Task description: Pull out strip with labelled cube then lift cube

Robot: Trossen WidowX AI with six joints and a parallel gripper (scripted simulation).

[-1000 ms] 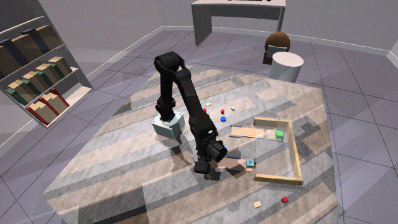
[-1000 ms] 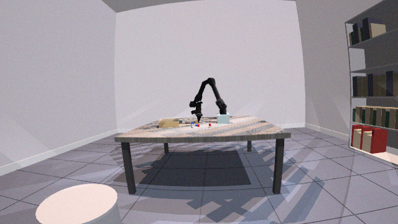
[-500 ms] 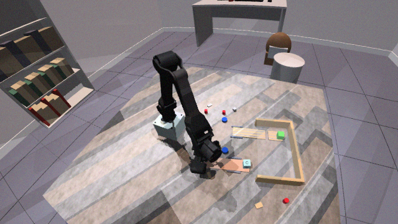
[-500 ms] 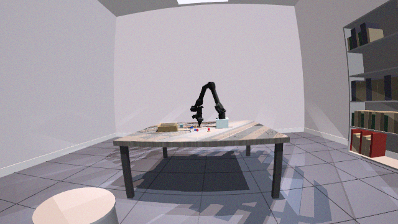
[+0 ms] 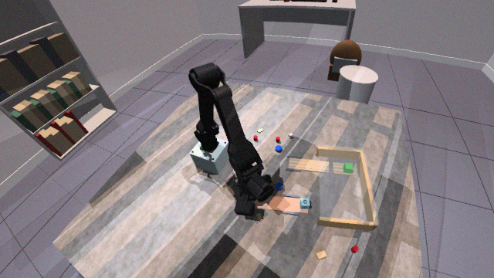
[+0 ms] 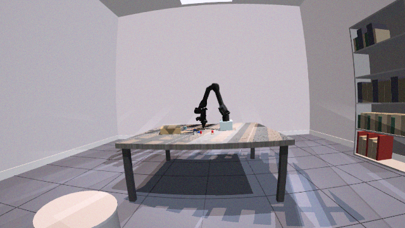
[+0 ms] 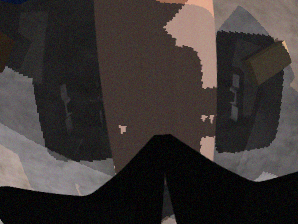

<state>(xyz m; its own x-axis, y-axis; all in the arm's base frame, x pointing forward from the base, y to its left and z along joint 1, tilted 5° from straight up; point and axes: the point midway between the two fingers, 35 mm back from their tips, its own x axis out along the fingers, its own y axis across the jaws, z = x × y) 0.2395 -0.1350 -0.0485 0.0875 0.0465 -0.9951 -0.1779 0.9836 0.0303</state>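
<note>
My gripper tip is now 9 cm short of the pink strip and 2 cm to the right of it.
</note>
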